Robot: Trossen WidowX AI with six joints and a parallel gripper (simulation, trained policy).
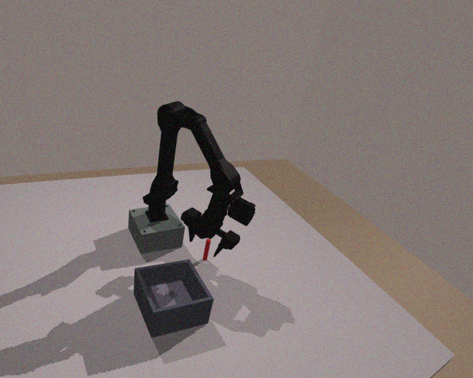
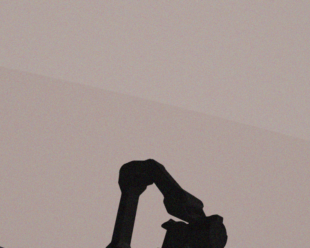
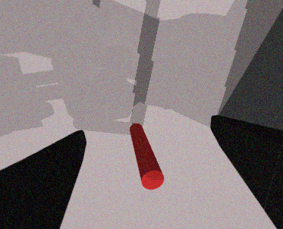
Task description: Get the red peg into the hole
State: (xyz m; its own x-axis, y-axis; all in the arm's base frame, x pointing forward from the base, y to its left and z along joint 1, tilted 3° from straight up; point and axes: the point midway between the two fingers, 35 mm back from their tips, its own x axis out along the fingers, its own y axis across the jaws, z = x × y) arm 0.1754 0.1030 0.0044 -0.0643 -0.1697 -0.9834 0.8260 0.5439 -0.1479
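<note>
Now: the red peg 1 cm behind my gripper tip, 2 cm to the left of it and 2 cm below it. From my gripper tip the other things lie so: grey box (16 cm ahead, 16 cm to the right, 3 cm below); then pale plate (16 cm ahead, 16 cm to the right, 1 cm below).
</note>
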